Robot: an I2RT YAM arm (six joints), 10 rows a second.
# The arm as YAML. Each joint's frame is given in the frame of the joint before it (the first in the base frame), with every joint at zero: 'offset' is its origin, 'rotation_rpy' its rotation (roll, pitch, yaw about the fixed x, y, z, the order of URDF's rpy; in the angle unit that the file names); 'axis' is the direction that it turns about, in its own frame. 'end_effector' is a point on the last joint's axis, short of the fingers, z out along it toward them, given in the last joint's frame.
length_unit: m
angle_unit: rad
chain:
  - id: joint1
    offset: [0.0, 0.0, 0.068]
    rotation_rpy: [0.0, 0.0, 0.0]
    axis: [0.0, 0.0, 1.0]
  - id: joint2
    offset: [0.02, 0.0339, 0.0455]
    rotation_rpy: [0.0, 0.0, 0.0]
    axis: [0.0, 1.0, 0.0]
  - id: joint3
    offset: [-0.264, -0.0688, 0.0]
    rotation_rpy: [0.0, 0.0, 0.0]
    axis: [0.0, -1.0, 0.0]
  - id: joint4
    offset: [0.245, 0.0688, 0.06]
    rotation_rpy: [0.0, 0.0, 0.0]
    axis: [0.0, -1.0, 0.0]
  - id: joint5
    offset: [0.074, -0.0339, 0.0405]
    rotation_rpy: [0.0, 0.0, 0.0]
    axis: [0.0, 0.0, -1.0]
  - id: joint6
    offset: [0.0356, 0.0, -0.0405]
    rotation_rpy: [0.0, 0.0, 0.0]
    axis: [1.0, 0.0, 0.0]
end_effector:
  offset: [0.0, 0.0, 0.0]
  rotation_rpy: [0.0, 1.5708, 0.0]
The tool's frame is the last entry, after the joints.
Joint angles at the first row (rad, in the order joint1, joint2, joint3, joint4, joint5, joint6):
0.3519, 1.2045, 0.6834, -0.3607, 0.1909, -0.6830
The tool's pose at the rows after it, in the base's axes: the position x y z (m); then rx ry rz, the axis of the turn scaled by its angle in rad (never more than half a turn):
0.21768 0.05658 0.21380 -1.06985 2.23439 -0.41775
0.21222 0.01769 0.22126 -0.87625 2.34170 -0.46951
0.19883 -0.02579 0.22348 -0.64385 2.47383 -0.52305
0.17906 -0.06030 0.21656 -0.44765 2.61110 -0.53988
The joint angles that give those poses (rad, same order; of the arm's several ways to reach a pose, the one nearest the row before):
0.2859, 1.1400, 0.6788, -0.4240, 0.2012, -0.6792
0.1146, 1.0794, 0.6792, -0.4919, 0.1894, -0.6685
-0.0986, 1.0306, 0.6739, -0.5682, 0.1718, -0.6655
-0.2974, 1.0062, 0.6533, -0.6418, 0.1463, -0.6804

